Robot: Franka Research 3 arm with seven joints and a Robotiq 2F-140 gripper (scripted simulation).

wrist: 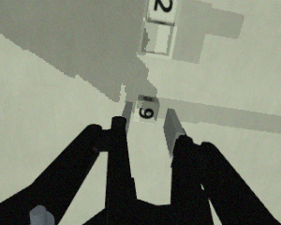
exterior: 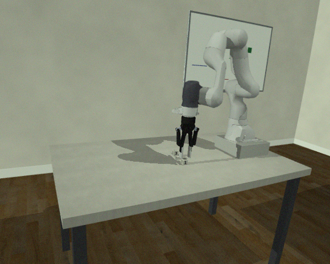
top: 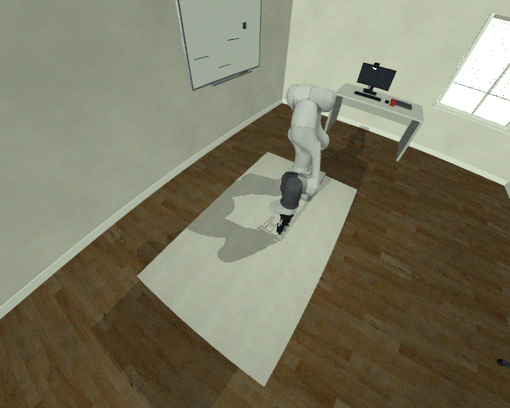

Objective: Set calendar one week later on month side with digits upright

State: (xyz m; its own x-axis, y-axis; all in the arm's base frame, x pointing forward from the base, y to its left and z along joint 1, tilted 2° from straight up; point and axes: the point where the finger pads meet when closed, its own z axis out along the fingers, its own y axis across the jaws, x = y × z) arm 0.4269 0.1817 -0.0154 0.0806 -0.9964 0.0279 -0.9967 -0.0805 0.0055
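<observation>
Now: the date cube 60 mm below my hand. From my hand the other things lie so: white tray: 100 mm to the right, 60 mm below, 10 mm ahead.
</observation>
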